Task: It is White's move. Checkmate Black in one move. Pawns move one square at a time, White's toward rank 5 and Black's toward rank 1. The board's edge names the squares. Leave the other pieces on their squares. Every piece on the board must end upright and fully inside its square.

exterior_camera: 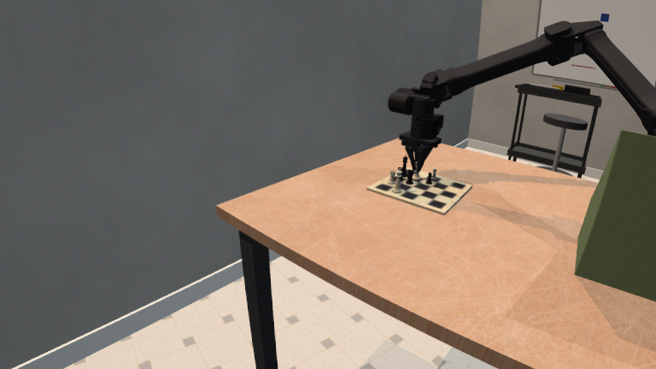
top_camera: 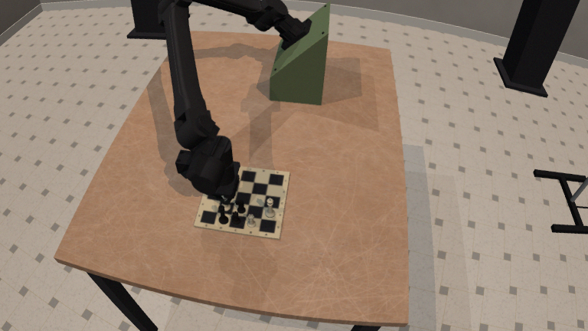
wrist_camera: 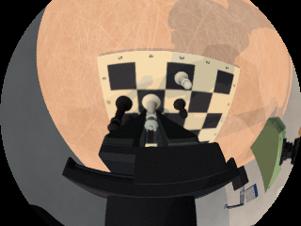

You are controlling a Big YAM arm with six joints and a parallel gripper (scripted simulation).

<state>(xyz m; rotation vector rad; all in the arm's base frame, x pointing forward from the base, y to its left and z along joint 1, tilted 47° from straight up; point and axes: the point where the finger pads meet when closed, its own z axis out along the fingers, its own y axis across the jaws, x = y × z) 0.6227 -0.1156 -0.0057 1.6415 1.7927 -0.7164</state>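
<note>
My hand is 40 mm short of the black piece. Also, from my hand: tall white piece (110 mm to the left, 10 mm behind); white pawn (40 mm to the right, 40 mm behind, 20 mm below); chessboard (40 mm below, 40 mm behind, 30 mm to the left).
</note>
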